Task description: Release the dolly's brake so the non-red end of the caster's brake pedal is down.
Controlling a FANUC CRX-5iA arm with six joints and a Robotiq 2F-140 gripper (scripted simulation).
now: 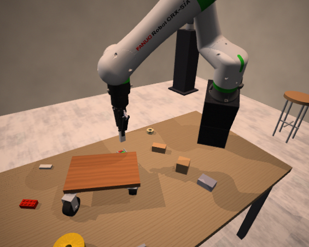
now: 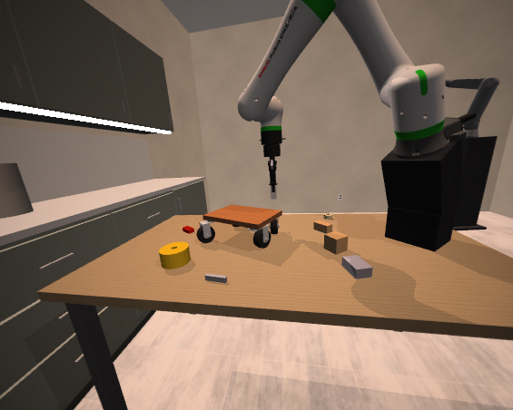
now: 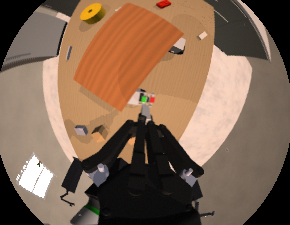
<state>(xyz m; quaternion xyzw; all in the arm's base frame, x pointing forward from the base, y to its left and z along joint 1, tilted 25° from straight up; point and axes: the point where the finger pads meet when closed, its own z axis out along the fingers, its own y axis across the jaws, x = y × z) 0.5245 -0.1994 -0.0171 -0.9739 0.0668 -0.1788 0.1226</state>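
My hand is 1 cm to the left of the brake pedal and 12 cm above it. From my hand the other things lie so: grey block: 24 cm behind, 36 cm to the left, 18 cm below; red brick: 46 cm ahead, 5 cm to the right, 18 cm below; yellow disc: 39 cm ahead, 26 cm to the left, 17 cm below.
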